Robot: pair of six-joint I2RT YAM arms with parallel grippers.
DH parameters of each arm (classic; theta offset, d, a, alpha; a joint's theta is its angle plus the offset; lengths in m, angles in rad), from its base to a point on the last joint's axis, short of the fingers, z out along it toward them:
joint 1: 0 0.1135 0.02 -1.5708
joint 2: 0 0 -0.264 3.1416
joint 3: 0.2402 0 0.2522 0
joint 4: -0.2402 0 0.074 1.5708
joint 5: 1.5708 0 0 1.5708
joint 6: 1.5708 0.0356 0 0
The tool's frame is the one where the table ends.
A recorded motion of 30 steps. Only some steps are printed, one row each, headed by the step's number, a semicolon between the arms.
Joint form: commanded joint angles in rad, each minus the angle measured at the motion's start. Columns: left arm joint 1, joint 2, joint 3, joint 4, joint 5, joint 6; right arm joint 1, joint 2, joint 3, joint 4, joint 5, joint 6.
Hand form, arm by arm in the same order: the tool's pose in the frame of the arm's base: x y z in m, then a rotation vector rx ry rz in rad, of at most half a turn. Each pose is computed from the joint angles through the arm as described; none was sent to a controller.
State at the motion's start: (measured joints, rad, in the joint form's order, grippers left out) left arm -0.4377 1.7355 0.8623 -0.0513 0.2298 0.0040; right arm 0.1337 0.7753 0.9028 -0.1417 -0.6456 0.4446
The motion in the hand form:
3: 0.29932 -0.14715 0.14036 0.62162 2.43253 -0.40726; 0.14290 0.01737 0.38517 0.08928 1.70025 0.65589
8: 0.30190 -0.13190 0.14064 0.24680 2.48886 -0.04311; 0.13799 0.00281 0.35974 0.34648 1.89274 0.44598
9: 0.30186 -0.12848 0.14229 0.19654 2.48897 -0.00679; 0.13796 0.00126 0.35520 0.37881 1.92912 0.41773
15: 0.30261 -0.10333 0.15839 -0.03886 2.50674 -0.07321; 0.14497 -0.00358 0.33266 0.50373 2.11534 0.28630
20: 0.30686 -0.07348 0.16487 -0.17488 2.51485 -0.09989; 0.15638 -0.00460 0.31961 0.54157 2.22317 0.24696
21: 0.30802 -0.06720 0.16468 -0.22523 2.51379 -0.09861; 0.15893 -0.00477 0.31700 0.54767 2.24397 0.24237
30: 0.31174 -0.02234 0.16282 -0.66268 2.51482 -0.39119; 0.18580 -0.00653 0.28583 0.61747 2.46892 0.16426
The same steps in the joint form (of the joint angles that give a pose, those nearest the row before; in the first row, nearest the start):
3: 0.0000 -0.0038 0.0054 0.0004 -0.0488 -0.0030; -0.0961 -0.1038 0.0137 -0.1984 0.3022 0.0107
8: 0.0080 -0.0141 0.0053 -0.0435 -0.3952 -0.1827; -0.1545 -0.1099 0.0133 -0.4417 0.4852 0.0110
9: 0.0137 -0.0214 0.0053 -0.0557 -0.4299 -0.2064; -0.1602 -0.1045 0.0133 -0.4795 0.5070 0.0111
15: 0.0908 -0.0889 0.0053 -0.1224 -0.3910 -0.3304; -0.1686 -0.0416 0.0130 -0.6306 0.6039 0.0103
20: 0.1900 -0.1183 0.0053 -0.1553 -0.3426 -0.3548; -0.1686 0.0267 0.0129 -0.6775 0.6214 0.0095
21: 0.2102 -0.1182 0.0054 -0.1583 -0.3426 -0.3746; -0.1690 0.0416 0.0130 -0.6844 0.6218 0.0095
30: 0.3788 -0.1182 0.0053 -0.1884 -0.1186 -0.6115; -0.1686 0.2136 0.0130 -0.7511 0.6466 0.0103

